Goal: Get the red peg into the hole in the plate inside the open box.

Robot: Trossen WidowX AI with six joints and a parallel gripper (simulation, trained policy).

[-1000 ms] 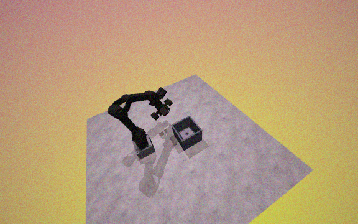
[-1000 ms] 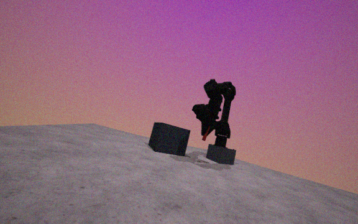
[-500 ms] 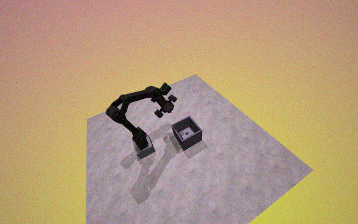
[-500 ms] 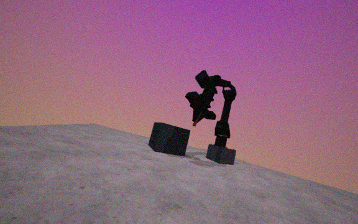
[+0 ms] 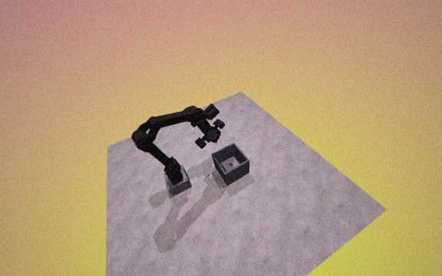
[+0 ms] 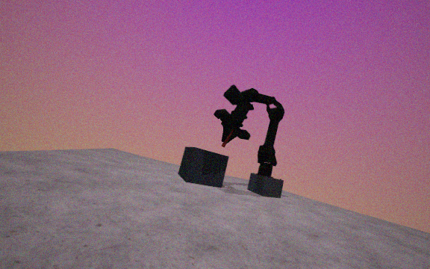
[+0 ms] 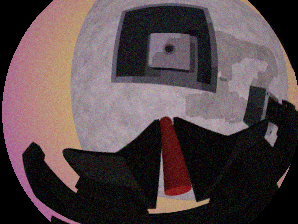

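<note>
The plate is 3 cm ahead of my gripper tip, 11 cm to the right of it and 14 cm below it. Round my gripper tip: red peg: 1 cm behind, 1 cm to the left, 2 cm above.
</note>
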